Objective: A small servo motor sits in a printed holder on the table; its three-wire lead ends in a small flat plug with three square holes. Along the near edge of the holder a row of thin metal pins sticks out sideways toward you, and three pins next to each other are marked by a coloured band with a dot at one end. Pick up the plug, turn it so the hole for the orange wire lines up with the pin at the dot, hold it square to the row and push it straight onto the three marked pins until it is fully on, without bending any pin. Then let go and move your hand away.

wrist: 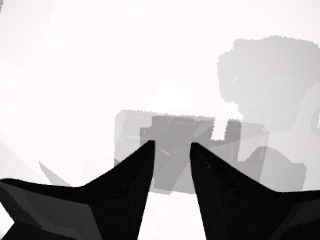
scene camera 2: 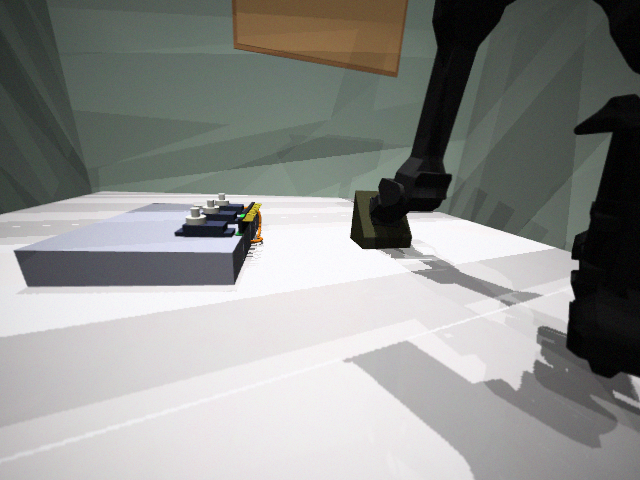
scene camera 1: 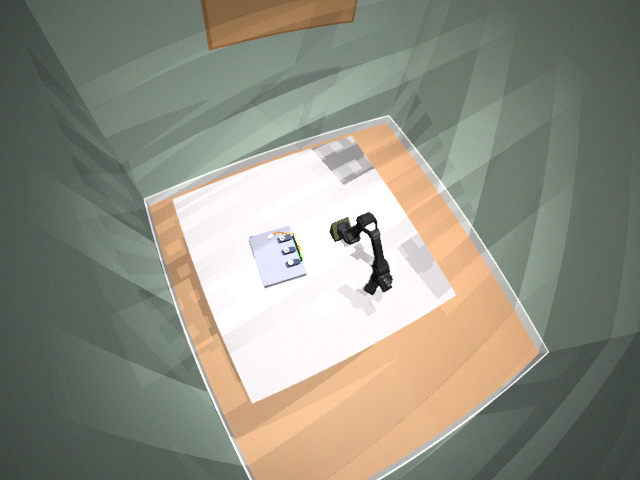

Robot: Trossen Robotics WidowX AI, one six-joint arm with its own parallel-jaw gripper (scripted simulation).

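I can see my gripper here, and the wrist view has it as well. A printed holder is also in my sight.
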